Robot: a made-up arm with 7 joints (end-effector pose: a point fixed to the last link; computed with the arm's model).
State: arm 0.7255 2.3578 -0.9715 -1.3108 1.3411 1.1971 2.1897
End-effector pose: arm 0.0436 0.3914 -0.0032 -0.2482 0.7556 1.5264
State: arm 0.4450 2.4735 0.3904 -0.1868 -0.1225 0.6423 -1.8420
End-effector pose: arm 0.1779 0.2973 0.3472 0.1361 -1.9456 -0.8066
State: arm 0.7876 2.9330 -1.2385 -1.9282 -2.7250 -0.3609 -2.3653
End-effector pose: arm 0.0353 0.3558 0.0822 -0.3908 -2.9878 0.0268
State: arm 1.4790 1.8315 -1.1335 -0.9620 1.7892 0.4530 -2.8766
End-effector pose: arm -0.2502 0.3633 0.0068 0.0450 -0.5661 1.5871
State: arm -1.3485 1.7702 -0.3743 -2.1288 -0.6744 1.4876 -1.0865
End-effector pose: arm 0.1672 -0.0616 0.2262 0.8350 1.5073 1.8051
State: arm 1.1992 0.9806 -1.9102 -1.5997 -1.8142 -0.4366 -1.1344
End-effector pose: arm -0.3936 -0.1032 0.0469 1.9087 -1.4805 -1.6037
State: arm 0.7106 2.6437 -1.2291 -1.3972 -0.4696 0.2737 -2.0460
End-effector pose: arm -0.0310 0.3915 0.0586 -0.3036 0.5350 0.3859
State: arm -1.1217 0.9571 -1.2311 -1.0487 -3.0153 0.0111 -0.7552
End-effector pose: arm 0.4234 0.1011 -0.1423 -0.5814 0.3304 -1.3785
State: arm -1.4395 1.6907 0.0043 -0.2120 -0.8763 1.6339 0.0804
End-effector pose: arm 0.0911 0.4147 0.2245 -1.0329 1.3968 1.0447
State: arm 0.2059 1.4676 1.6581 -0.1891 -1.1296 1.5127 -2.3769
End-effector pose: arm -0.0583 0.4630 0.0204 0.7137 -2.1014 1.3586
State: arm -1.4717 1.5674 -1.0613 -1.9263 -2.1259 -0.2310 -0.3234
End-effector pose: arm 0.3316 0.0122 0.0355 -1.5033 -0.1452 -1.5727
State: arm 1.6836 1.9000 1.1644 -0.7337 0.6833 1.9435 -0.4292
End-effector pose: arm 0.1691 0.4326 0.1045 -1.2934 2.5984 0.7341
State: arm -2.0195 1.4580 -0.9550 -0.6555 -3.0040 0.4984 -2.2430
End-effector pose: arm 0.2407 0.2602 0.3184 1.3070 -0.2284 -0.4670
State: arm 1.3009 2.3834 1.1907 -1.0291 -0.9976 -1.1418 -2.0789
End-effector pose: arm 0.3387 0.1947 0.0574 -1.2182 0.8563 -0.5829
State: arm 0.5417 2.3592 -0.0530 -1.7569 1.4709 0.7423 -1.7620
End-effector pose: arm 0.2984 0.1425 -0.0272 -1.5263 -1.7250 0.8266
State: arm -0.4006 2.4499 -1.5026 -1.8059 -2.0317 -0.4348 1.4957
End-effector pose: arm 0.0134 0.3364 -0.0840 -1.1351 -2.0202 0.8029
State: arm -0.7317 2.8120 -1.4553 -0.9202 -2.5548 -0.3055 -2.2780
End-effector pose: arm -0.1661 0.3536 0.2881 0.3463 1.3224 1.0675
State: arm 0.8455 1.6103 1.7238 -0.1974 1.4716 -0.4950 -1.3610
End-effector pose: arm -0.1439 0.3941 0.1950 0.3458 0.9386 1.3355
